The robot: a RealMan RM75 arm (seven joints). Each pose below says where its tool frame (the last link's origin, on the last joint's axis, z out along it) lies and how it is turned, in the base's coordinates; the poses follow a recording.
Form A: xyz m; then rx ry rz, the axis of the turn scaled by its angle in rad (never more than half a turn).
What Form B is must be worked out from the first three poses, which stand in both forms.
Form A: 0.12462, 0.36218, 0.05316, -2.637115, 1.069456, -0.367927
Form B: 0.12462, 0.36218, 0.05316, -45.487, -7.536, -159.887
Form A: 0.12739, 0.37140, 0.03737, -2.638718, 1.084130, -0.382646
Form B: 0.12739, 0.37140, 0.03737, -46.101, -8.136, -160.096
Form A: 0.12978, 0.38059, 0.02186, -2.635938, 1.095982, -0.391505
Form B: 0.12978, 0.38059, 0.02186, -46.636, -8.428, -160.085
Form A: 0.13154, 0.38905, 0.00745, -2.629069, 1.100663, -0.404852
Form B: 0.13154, 0.38905, 0.00745, -47.014, -8.808, -159.693
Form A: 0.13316, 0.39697, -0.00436, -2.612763, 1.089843, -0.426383
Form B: 0.13316, 0.39697, -0.00436, -47.060, -9.315, -158.461
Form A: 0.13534, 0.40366, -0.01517, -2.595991, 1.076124, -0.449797
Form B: 0.13534, 0.40366, -0.01517, -47.037, -9.899, -157.141
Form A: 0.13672, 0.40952, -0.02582, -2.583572, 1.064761, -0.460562
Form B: 0.13672, 0.40952, -0.02582, -46.926, -10.087, -156.204
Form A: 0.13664, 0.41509, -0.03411, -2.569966, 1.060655, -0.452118
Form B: 0.13664, 0.41509, -0.03411, -46.920, -9.501, -155.506
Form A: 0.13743, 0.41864, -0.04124, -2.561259, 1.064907, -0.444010
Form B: 0.13743, 0.41864, -0.04124, -47.137, -9.010, -155.209
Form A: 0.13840, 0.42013, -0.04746, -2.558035, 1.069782, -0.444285
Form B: 0.13840, 0.42013, -0.04746, -47.368, -8.952, -155.130
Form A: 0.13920, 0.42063, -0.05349, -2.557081, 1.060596, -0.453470
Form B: 0.13920, 0.42063, -0.05349, -47.135, -9.303, -154.831
